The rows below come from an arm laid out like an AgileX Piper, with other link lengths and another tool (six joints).
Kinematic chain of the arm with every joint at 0, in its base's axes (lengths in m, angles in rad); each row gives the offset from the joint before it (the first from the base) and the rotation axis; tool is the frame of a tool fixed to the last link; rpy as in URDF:
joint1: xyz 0 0 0.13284 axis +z
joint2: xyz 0 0 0 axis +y
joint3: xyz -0.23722 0 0.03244 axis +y
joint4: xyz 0.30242 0 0.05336 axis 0.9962 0 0.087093
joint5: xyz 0 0 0 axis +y
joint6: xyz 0.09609 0 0.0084 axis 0.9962 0 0.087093
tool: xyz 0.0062 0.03 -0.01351 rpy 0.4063 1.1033 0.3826
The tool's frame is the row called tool.
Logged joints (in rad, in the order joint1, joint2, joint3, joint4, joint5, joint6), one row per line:
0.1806 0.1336 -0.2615 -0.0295 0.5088 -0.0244
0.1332 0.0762 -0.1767 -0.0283 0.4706 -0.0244
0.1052 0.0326 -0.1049 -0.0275 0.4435 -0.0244
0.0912 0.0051 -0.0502 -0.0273 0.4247 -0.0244
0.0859 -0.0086 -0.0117 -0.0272 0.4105 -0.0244
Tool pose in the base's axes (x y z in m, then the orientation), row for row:
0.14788 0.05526 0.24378 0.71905 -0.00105 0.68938 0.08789
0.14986 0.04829 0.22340 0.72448 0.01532 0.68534 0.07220
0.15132 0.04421 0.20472 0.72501 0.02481 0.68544 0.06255
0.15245 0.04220 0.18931 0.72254 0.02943 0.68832 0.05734
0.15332 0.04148 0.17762 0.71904 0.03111 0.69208 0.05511
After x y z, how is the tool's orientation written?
As a quaternion, w x y z.
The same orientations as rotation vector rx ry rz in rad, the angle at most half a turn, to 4 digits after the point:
-0.0023 1.5244 0.1943
0.0338 1.5123 0.1593
0.0547 1.5122 0.1380
0.0650 1.5200 0.1266
0.0688 1.5304 0.1219

